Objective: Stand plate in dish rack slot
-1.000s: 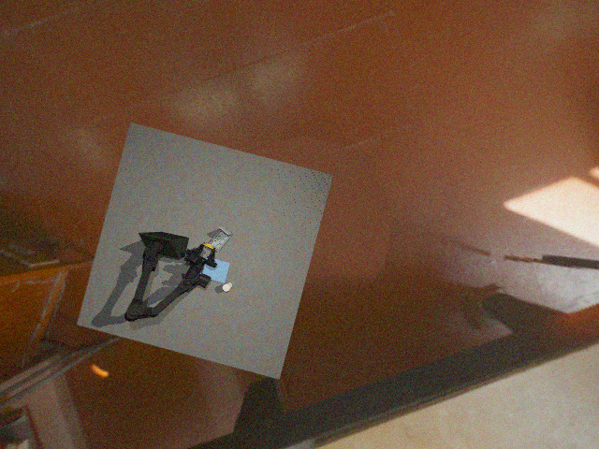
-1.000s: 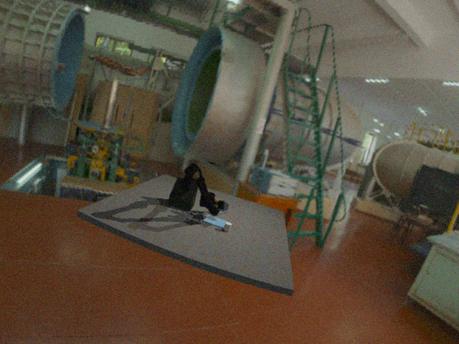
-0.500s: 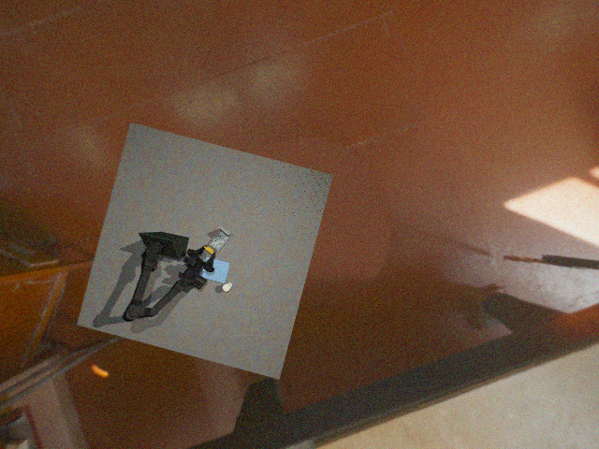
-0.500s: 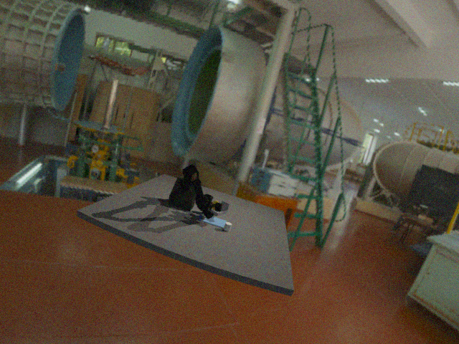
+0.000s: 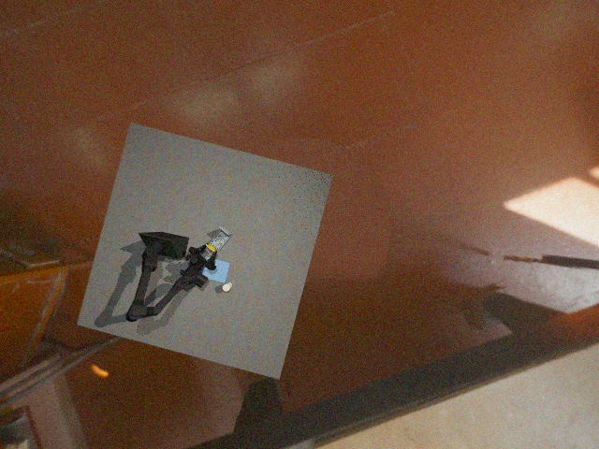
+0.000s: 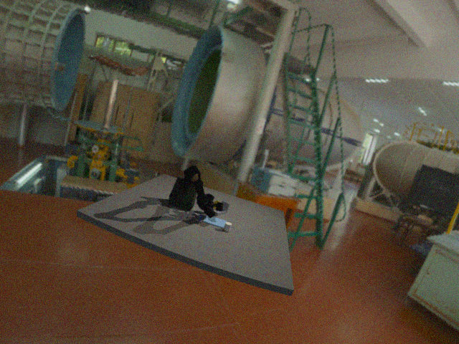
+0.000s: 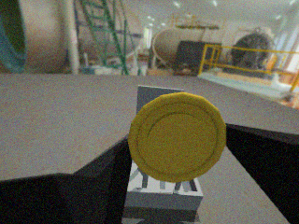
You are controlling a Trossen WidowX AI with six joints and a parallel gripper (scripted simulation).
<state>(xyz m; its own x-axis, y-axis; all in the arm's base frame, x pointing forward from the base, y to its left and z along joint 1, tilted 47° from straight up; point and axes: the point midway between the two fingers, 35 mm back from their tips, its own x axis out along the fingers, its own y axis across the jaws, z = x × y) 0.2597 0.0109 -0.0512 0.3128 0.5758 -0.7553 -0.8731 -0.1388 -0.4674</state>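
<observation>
The grey dish rack lies 1 cm ahead of my gripper tip, 5 cm to the left of it and 5 cm below it. Also, from my gripper tip: mat: 5 cm ahead, 14 cm to the right, 7 cm below; blue spoon: 5 cm behind, 17 cm to the right, 7 cm below; yellow plate: 1 cm to the right.
</observation>
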